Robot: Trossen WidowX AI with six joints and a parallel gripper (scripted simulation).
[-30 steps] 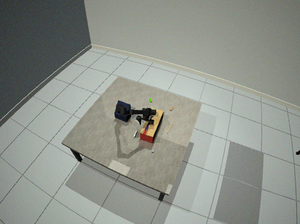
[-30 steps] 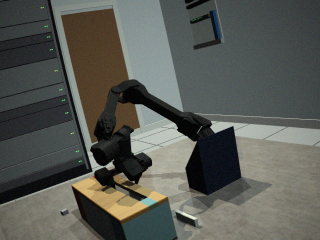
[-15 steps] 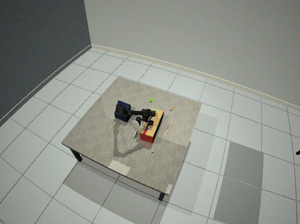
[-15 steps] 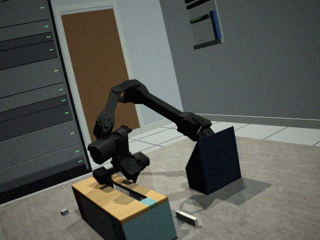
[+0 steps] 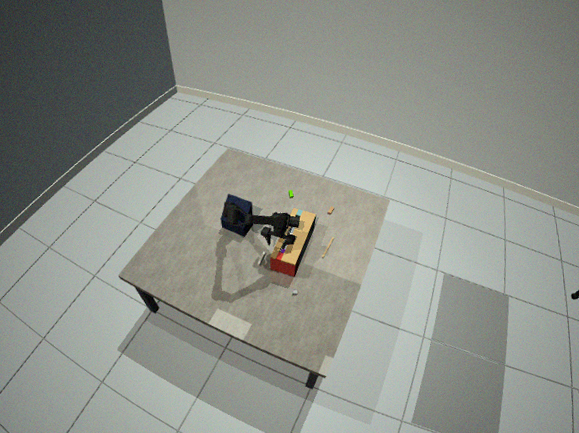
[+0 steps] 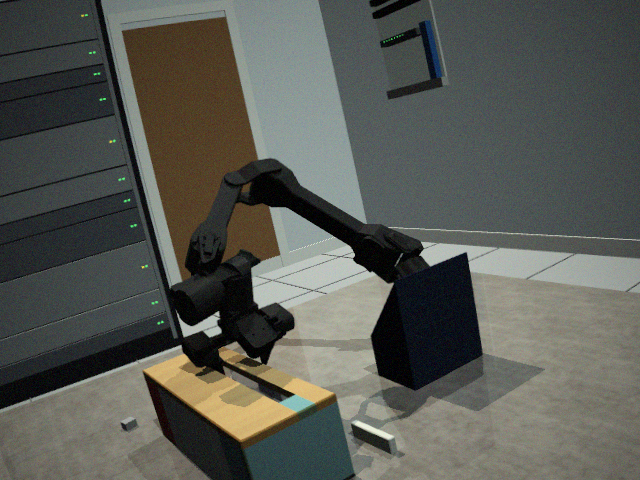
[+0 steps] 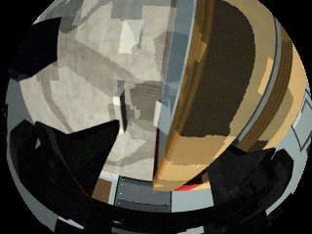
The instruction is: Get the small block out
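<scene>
My gripper tip is now 6 cm short of the purple block and 1 cm to the left of it. Round my gripper tip: box (10 cm to the left, 3 cm below, 2 cm ahead); grey cube (21 cm ahead, 16 cm to the right, 8 cm below); thin stick (24 cm ahead, 21 cm to the left, 8 cm below).
</scene>
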